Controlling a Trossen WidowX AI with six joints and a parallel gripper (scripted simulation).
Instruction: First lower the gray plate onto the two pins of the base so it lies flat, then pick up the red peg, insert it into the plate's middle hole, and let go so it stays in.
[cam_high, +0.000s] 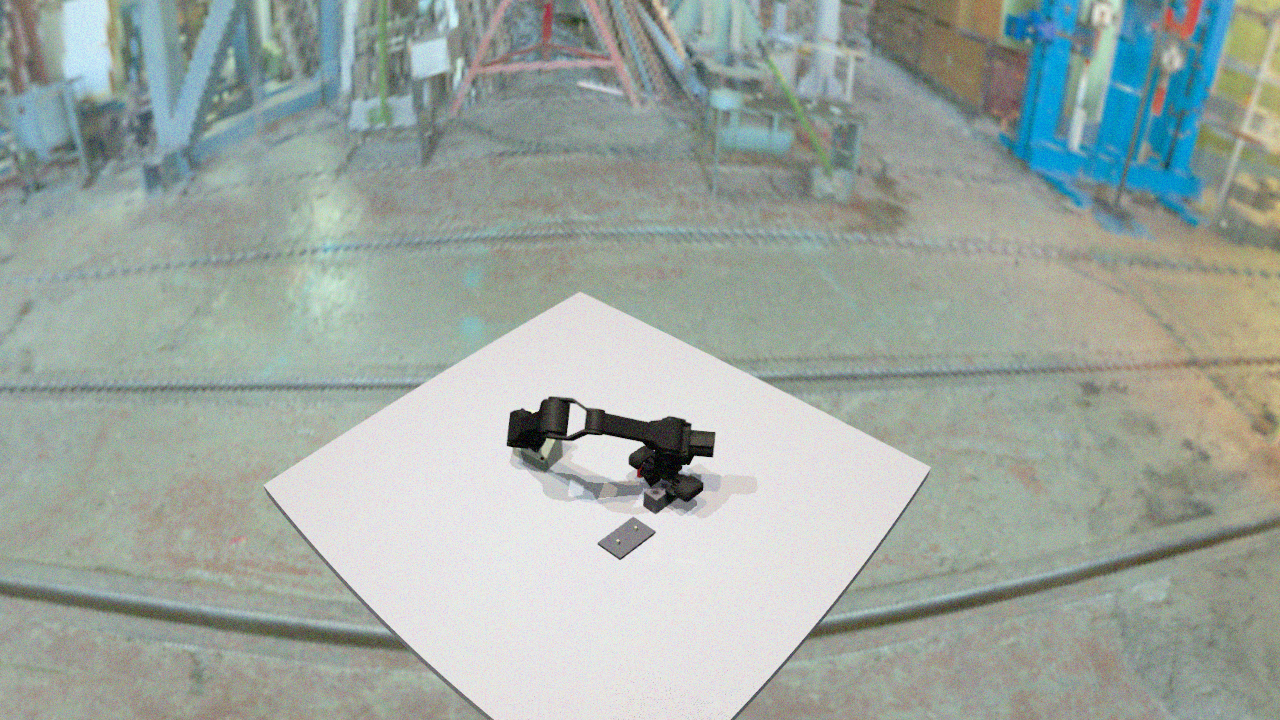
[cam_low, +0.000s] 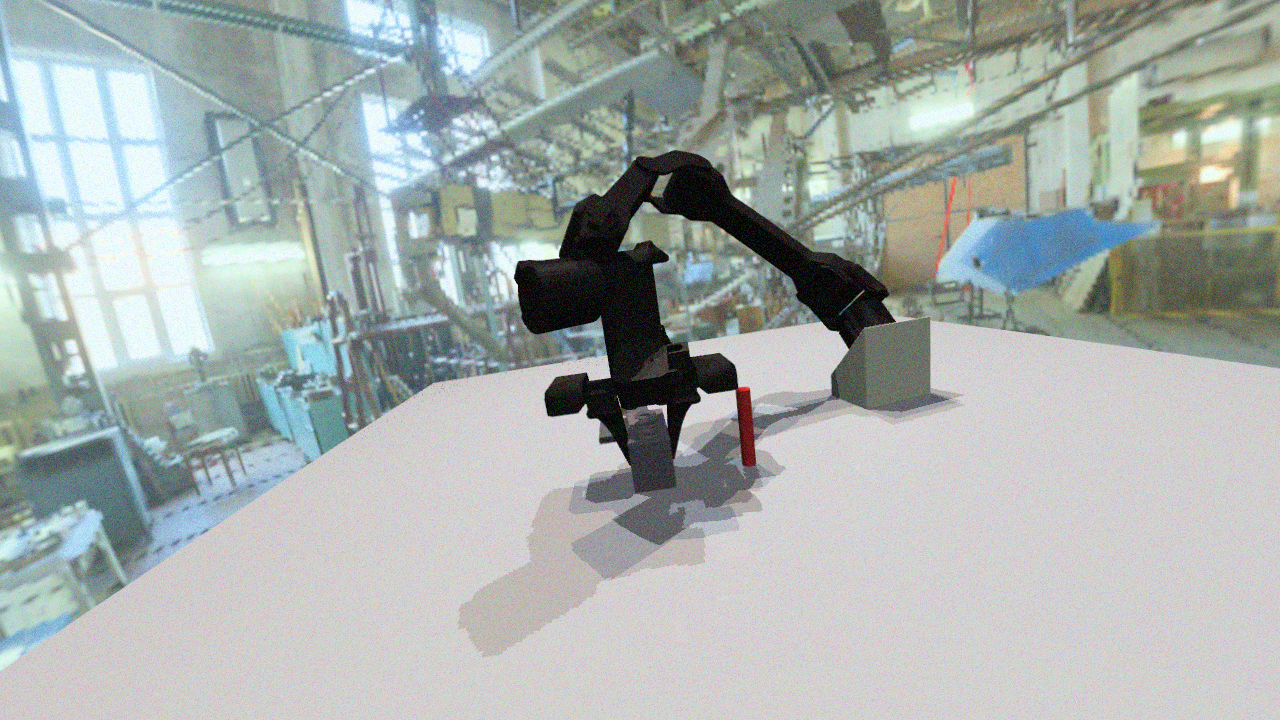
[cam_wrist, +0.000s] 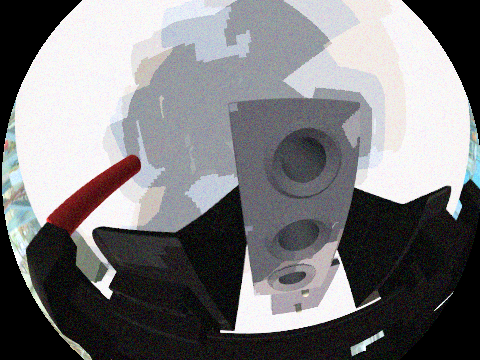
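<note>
My gripper tip is now 160 mm to the left of the dark base and 20 mm short of it. The rest, counted from my gripper tip: gray plate: 30 mm above; then red peg: 100 mm behind, 30 mm to the left, 30 mm above.
</note>
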